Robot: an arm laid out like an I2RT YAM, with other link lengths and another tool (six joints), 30 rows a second.
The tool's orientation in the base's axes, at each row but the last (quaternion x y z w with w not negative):
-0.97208, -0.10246, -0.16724, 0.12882
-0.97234, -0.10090, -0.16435, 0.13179
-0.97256, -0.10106, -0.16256, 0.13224
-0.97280, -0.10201, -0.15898, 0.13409
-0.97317, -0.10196, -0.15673, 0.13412
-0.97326, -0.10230, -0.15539, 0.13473
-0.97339, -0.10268, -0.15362, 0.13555
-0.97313, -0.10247, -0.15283, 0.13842
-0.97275, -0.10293, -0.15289, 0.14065
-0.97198, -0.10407, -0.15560, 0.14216
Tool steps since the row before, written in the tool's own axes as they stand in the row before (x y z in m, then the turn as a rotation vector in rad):
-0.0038, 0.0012, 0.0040, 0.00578, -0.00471, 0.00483
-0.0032, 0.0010, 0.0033, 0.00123, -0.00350, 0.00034
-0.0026, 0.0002, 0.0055, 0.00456, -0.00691, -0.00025
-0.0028, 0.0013, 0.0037, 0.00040, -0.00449, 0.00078
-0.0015, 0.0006, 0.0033, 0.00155, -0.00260, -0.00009
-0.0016, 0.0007, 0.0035, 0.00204, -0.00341, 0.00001
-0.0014, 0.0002, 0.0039, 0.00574, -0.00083, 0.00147
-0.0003, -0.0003, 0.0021, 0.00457, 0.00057, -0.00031
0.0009, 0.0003, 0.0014, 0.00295, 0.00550, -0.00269
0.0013, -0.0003, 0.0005, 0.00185, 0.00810, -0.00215
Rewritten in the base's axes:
-0.0020, -0.0006, -0.0052, 0.00564, 0.00673, -0.00135
-0.0018, -0.0005, -0.0043, 0.00040, 0.00359, 0.00090
-0.0008, 0.0010, -0.0060, 0.00250, 0.00715, 0.00334
-0.0012, -0.0006, -0.0046, -0.00049, 0.00453, 0.00045
-0.0003, 0.0002, -0.0037, 0.00079, 0.00267, 0.00119
-0.0004, 0.0001, -0.0039, 0.00108, 0.00354, 0.00145
-0.0002, 0.0007, -0.0041, 0.00555, 0.00212, 0.00072
0.0002, 0.0009, -0.0019, 0.00431, 0.00009, 0.00164
0.0013, 0.0003, -0.0011, 0.00337, -0.00552, 0.00209
0.0013, 0.0006, 0.0000, 0.00313, -0.00797, 0.00060

